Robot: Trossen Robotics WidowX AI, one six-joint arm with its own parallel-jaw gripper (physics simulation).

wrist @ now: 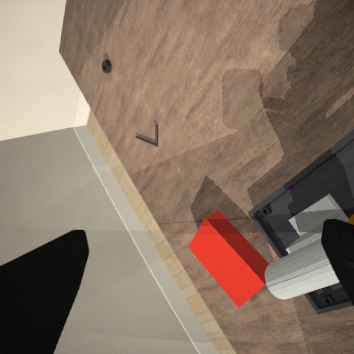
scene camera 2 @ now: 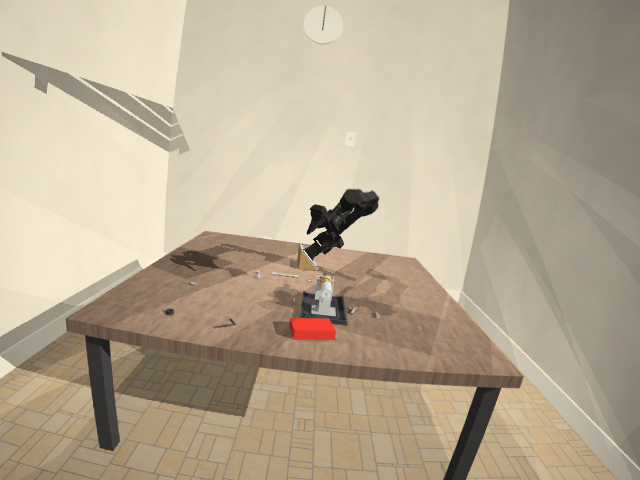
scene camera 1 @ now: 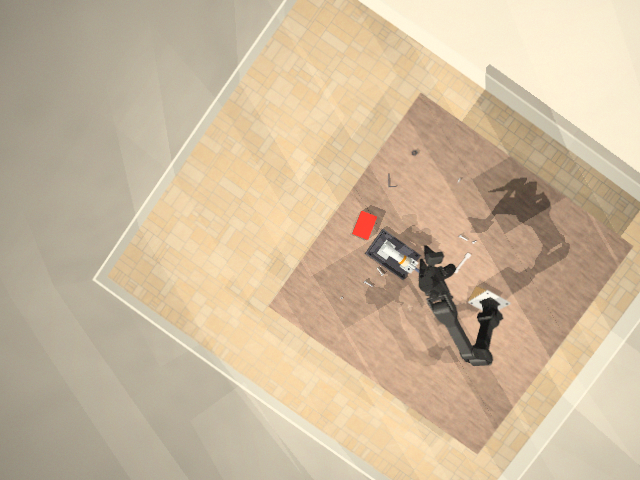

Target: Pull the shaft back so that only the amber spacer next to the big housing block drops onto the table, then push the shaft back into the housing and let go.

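Frame: origin at the arm's base, x ahead, y left, z up, level; millimetres.
Seen in the pictures: gripper, fingertip midpoint: (wrist: 205,236) (scene camera 2: 312,243) (scene camera 1: 423,252); arm's base, origin of the base link: (scene camera 2: 308,254) (scene camera 1: 489,302).
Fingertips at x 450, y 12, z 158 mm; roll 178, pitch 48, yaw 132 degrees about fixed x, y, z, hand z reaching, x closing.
Offsets run from my fingertips to a thing's top centre.
A light grey housing assembly (scene camera 1: 388,250) (scene camera 2: 324,297) (wrist: 302,274) stands in a dark tray (scene camera 1: 372,247) (scene camera 2: 339,310). An amber spacer @(112 mm down, 15 mm ahead, 63 mm left) (scene camera 1: 403,260) (scene camera 2: 326,278) shows as a thin band around its raised end, on the arm's side; a sliver of it shows at the right edge of the wrist view. The shaft cannot be told clearly from the other light grey parts. My gripper (scene camera 1: 442,261) (scene camera 2: 320,230) is open and empty, above the table and apart from the assembly, on the spacer's side. In the wrist view the right finger covers part of the assembly.
A red block @(184 mm down, 246 mm ahead, 28 mm left) (scene camera 1: 364,225) (scene camera 2: 312,329) (wrist: 227,260) lies beside the tray, near the table edge. A hex key @(210 mm down, 262 mm ahead, 233 mm right) (scene camera 1: 391,181) (scene camera 2: 225,324) (wrist: 156,137) and a dark nut @(204 mm down, 250 mm ahead, 404 mm right) (scene camera 1: 414,152) (scene camera 2: 169,311) (wrist: 106,66) lie farther along. A wrench @(207 mm down, 256 mm back, 100 mm right) (scene camera 1: 463,261) (scene camera 2: 284,274) and several small screws lie around.
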